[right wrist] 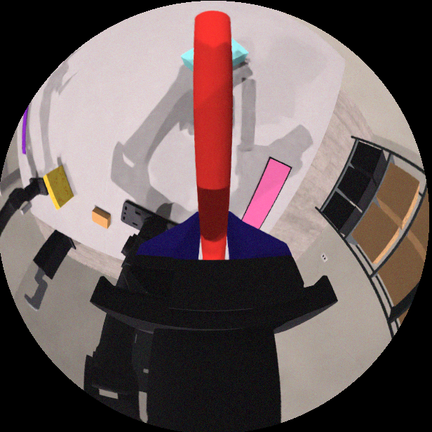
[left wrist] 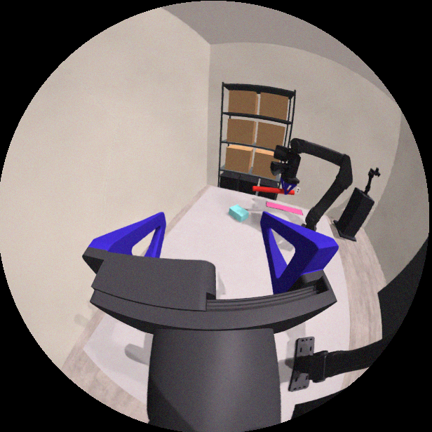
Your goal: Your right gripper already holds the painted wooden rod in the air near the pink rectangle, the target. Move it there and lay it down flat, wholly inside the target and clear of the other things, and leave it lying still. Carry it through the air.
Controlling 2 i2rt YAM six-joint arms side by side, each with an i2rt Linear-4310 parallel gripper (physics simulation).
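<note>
The red painted rod (left wrist: 272, 190) (right wrist: 212, 110) is held in the air, roughly level, by my right gripper (left wrist: 284, 192) (right wrist: 213, 216), which is shut on it. In the right wrist view the rod points away from the gripper toward the top. The pink rectangle (left wrist: 284, 208) (right wrist: 267, 192) lies flat on the table, below the rod in the left wrist view and to the right of it in the right wrist view; its near end is hidden by the right gripper there. My left gripper (left wrist: 212, 216) is open, with nothing between its fingers, well away from the rod.
A cyan block (left wrist: 238, 213) (right wrist: 239, 54) stands on the table, partly behind the rod in the right wrist view. A yellow block (right wrist: 58, 187), an orange block (right wrist: 101, 217) and a purple strip (right wrist: 24, 131) show at the left there. A shelf rack (left wrist: 258, 117) stands beyond the table.
</note>
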